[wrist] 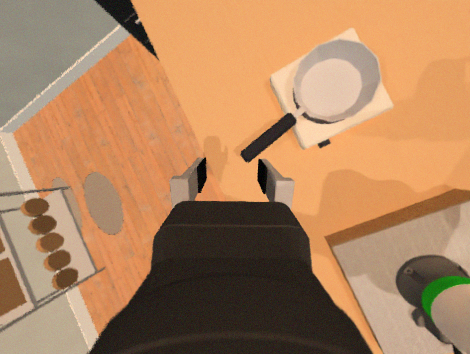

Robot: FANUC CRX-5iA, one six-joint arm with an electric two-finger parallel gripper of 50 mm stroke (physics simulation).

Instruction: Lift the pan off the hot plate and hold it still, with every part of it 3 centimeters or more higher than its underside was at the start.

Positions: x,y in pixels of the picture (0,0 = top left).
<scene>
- my gripper: 232,169
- hot plate: 308,131
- pan: 337,79
</scene>
